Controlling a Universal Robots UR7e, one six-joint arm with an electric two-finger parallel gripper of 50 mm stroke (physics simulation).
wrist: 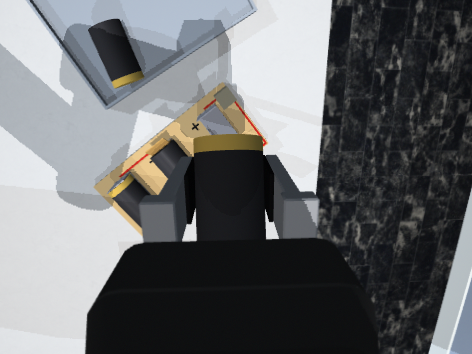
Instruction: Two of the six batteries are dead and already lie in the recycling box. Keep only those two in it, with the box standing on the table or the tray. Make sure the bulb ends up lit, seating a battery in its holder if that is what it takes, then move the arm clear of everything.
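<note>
My gripper is shut on a black battery with a gold end band and holds it above the wooden holder board. Two batteries sit in the board's left and middle slots: one battery with its gold end toward the upper left, another battery partly hidden by the left finger. The right slot shows an empty grey cradle, partly covered by the held battery. A small grey-brown block is at the board's upper corner. The recycling box, partly in view, contains a battery. The bulb cannot be made out.
The clear-walled box is at the upper left, close to the board. A dark marbled strip runs down the right side beside the white surface. A pale edge with a bluish area shows at the lower right. Shadows fall across the left.
</note>
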